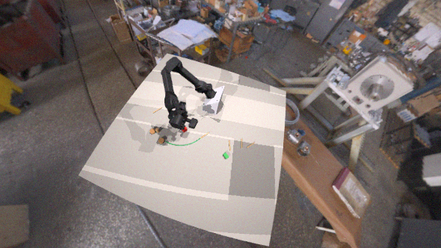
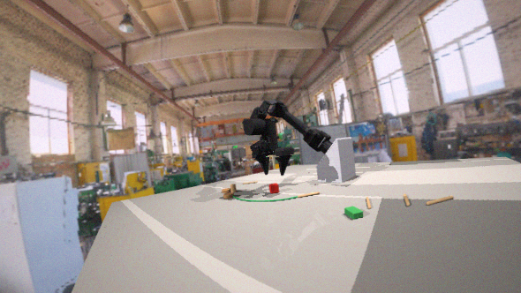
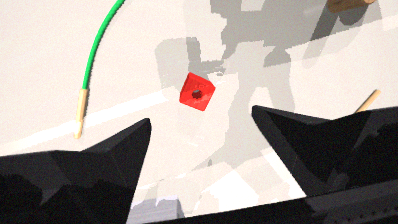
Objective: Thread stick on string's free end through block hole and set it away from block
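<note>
The small red block is 5 cm below my gripper tip and 1 cm ahead of it. Round my gripper tip: wooden peg (16 cm to the right, 10 cm ahead, 5 cm below); small green block (35 cm to the left, 6 cm below, 6 cm ahead).
</note>
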